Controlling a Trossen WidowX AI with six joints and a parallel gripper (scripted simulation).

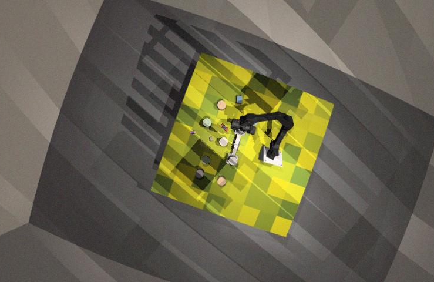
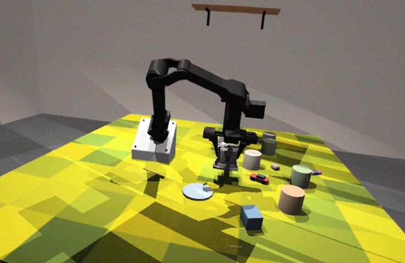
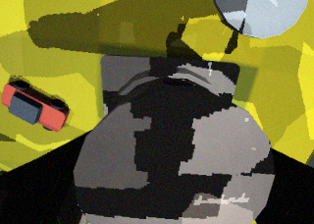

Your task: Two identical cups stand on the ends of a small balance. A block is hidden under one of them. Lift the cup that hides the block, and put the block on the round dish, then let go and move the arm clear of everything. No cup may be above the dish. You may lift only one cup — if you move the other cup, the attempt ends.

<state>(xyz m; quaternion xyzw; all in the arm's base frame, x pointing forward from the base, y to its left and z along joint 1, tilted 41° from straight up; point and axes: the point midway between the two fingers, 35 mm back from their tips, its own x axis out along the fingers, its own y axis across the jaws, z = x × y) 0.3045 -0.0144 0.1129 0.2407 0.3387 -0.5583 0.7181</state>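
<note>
My gripper tip is 1 cm above the block. From my gripper tip the other things lie so: small balance (13 cm to the left, 7 cm below, 3 cm behind); red toy car (12 cm ahead, 8 cm below, 5 cm to the left); cup (2 cm to the right, 1 cm above).
</note>
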